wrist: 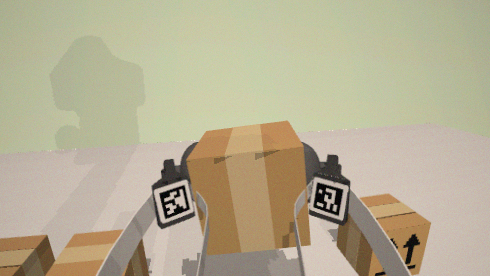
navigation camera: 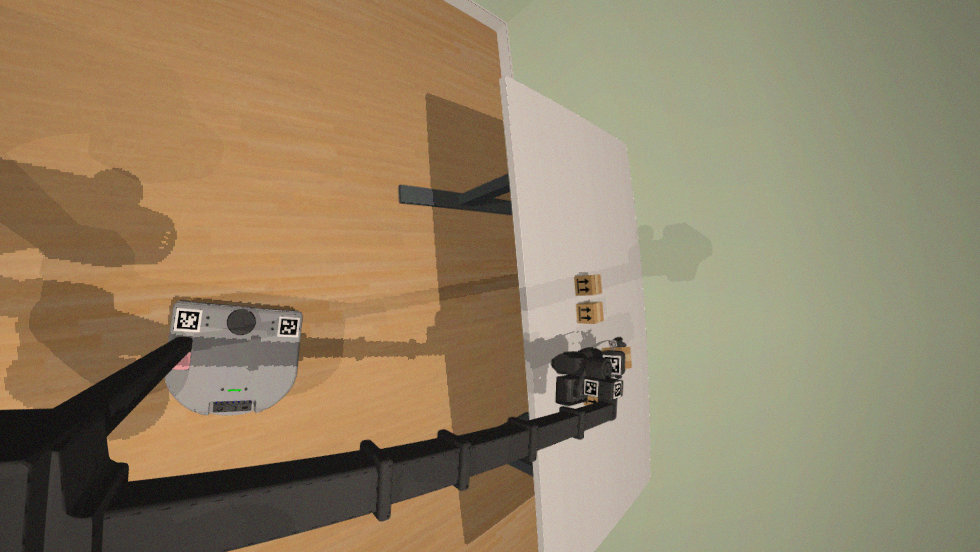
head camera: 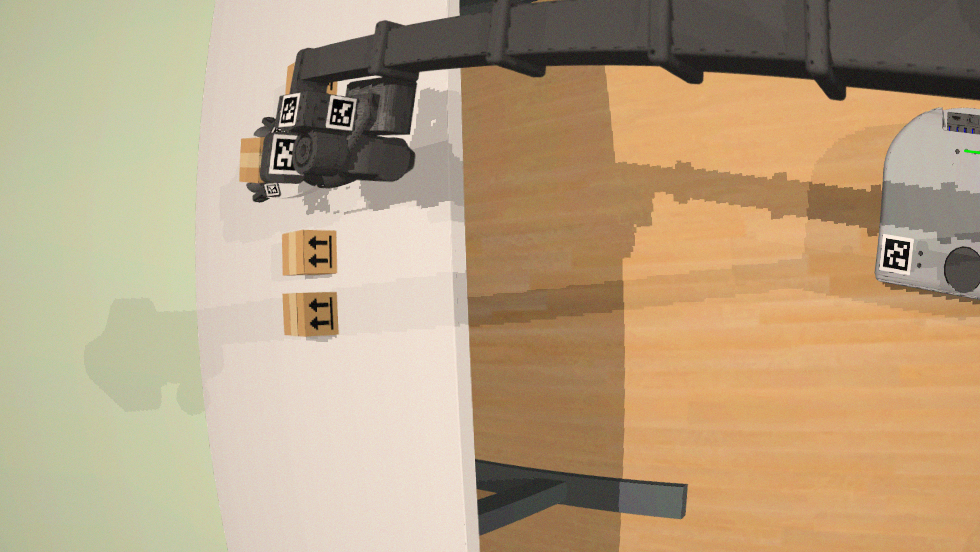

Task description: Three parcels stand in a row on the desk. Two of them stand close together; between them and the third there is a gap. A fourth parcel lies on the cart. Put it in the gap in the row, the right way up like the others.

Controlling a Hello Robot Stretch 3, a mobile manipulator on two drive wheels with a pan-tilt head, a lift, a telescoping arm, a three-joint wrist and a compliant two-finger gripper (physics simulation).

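Frame: origin at the robot's base, x back, y right, z up, level; millimetres.
Where they show: gripper, fingertip midpoint: (wrist: pixel 250 162) (head camera: pixel 257 159); robot's base, origin of the base link: (navigation camera: pixel 241 320) (head camera: pixel 961 267).
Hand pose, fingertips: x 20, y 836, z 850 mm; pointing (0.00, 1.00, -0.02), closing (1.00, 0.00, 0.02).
Note:
Each offset is from my fingertips to the top centre of the thing. Level surfaces: height alone.
My gripper (head camera: pixel 261 159) (wrist: pixel 250 162) is shut on a cardboard parcel {dx +1, dy -23, dz +29 mm} (head camera: pixel 249 160) (navigation camera: pixel 626 357) (wrist: pixel 245 205), held above the desk {dz -130 mm} (head camera: pixel 370 411) (navigation camera: pixel 569 205) with its shadow below. A tape stripe runs over its top and near face; no arrows show on the visible faces. Two parcels {dx -124, dy -8, dz -72 mm} (head camera: pixel 318 253) {dx -206, dy -22, dz -72 mm} (navigation camera: pixel 587 285) stand close together on one side, low at the left in the wrist view. The third parcel {dx +127, dy +48, dz -72 mm} (head camera: pixel 331 85) (wrist: pixel 422 237) stands on the other side, arrows up, mostly hidden by the wrist in the head view. In the head view the held parcel appears nearer the wall than the row.
The telescoping arm (head camera: pixel 582 37) (navigation camera: pixel 274 504) reaches across the desk edge, close over the third parcel. The robot base (head camera: pixel 912 205) (navigation camera: pixel 236 356) stands on the floor. A green wall (head camera: pixel 102 171) (wrist: pixel 250 60) is behind the desk. A dark desk leg (head camera: pixel 651 499) (navigation camera: pixel 418 195) juts out. The cart does not show.

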